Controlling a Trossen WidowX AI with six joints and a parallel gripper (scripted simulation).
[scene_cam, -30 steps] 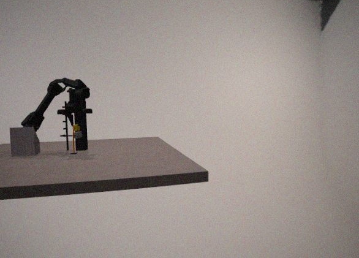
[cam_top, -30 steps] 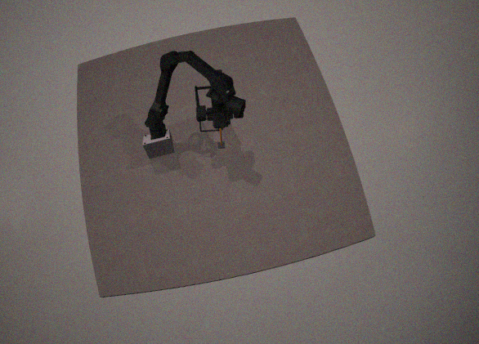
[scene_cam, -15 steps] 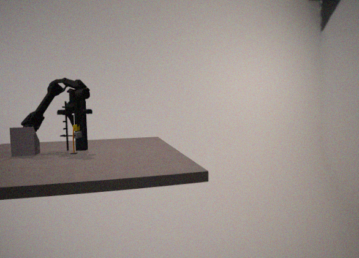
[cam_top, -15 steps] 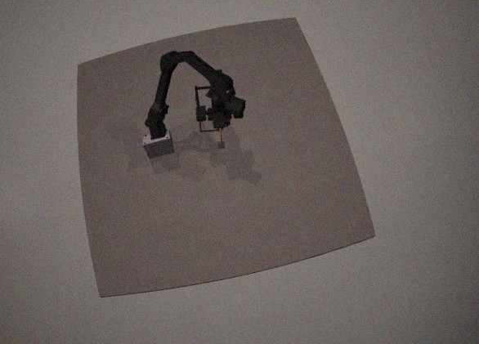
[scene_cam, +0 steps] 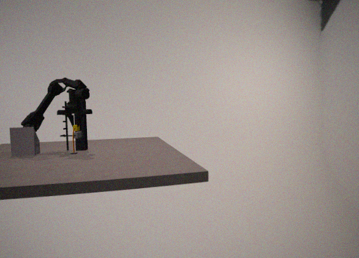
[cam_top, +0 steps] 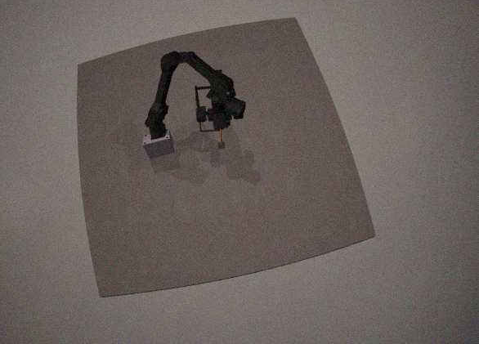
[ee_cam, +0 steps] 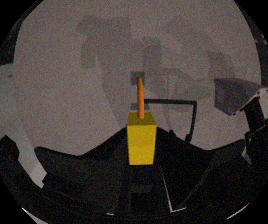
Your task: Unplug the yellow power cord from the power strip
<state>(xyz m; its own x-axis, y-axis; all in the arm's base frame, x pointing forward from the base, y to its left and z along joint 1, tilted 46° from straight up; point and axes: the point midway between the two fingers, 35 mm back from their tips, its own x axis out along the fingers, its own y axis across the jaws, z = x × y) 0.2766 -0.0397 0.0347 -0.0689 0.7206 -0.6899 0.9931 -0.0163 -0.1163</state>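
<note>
The yellow plug is 30 mm to the left of my gripper tip.
</note>
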